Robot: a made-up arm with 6 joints. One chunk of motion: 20 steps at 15 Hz.
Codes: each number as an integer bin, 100 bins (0 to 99) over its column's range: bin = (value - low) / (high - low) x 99, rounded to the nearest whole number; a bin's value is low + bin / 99 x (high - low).
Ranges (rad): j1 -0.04..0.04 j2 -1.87..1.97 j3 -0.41..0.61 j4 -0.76..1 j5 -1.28..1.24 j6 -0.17..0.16
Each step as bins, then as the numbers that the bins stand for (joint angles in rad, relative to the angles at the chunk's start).
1 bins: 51 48 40 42 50 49
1 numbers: 0.0012 -0.0082 0.0021 -0.0133 -0.0073 -0.0067
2 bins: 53 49 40 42 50 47
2 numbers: 0.0028 0.0306 0.0021 -0.0133 -0.0073 -0.0133
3 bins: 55 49 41 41 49 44
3 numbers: 0.0044 0.0306 0.0124 -0.0311 -0.0327 -0.0233
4 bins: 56 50 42 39 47 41
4 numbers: 0.0053 0.0694 0.0227 -0.0667 -0.0836 -0.0333
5 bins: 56 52 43 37 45 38
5 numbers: 0.0053 0.1470 0.0330 -0.1022 -0.1345 -0.0433
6 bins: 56 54 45 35 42 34
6 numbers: 0.0053 0.2245 0.0536 -0.1378 -0.2109 -0.0567
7 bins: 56 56 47 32 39 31
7 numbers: 0.0053 0.3021 0.0742 -0.1911 -0.2873 -0.0667
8 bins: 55 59 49 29 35 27
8 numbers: 0.0044 0.4185 0.0948 -0.2444 -0.3891 -0.0800
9 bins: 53 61 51 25 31 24
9 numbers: 0.0028 0.4961 0.1155 -0.3156 -0.4909 -0.0900
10 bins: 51 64 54 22 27 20
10 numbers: 0.0012 0.6124 0.1464 -0.3689 -0.5927 -0.1033
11 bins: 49 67 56 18 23 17
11 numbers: -0.0004 0.7288 0.1670 -0.4400 -0.6945 -0.1133
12 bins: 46 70 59 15 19 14
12 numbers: -0.0028 0.8452 0.1979 -0.4933 -0.7964 -0.1233
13 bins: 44 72 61 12 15 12
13 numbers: -0.0044 0.9227 0.2185 -0.5467 -0.8982 -0.1300
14 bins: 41 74 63 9 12 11
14 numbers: -0.0069 1.0003 0.2391 -0.6000 -0.9745 -0.1333
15 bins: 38 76 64 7 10 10
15 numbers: -0.0093 1.0779 0.2494 -0.6356 -1.0255 -0.1367
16 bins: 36 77 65 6 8 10
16 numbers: -0.0109 1.1167 0.2597 -0.6533 -1.0764 -0.1367
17 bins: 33 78 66 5 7 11
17 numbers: -0.0133 1.1555 0.2700 -0.6711 -1.1018 -0.1333
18 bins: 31 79 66 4 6 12
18 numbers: -0.0149 1.1942 0.2700 -0.6889 -1.1273 -0.1300
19 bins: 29 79 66 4 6 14
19 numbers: -0.0166 1.1942 0.2700 -0.6889 -1.1273 -0.1233
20 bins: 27 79 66 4 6 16
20 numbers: -0.0182 1.1942 0.2700 -0.6889 -1.1273 -0.1167
